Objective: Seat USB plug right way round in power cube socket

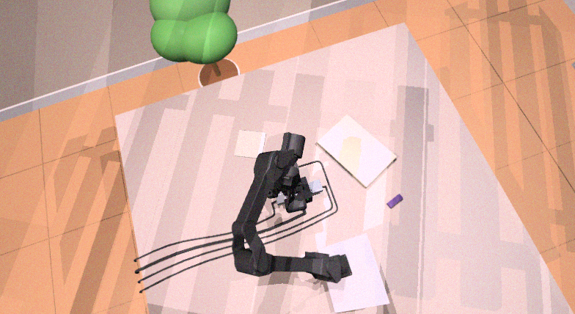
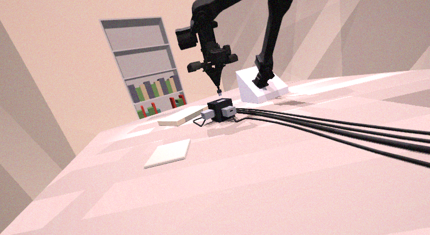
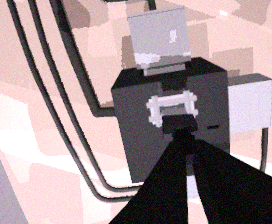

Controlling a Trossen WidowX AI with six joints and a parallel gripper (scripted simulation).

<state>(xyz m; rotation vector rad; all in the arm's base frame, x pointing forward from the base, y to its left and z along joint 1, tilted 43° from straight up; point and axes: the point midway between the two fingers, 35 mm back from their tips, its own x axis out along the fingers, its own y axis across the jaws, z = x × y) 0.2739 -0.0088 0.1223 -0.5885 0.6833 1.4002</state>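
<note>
The dark USB plug lies 20 mm below my gripper tip. From my gripper tip the other things lie so: cream book (100 mm ahead, 270 mm to the right, 120 mm below); then purple block (120 mm behind, 340 mm to the right, 130 mm below); then white tile (250 mm ahead, 100 mm to the left, 130 mm below).
</note>
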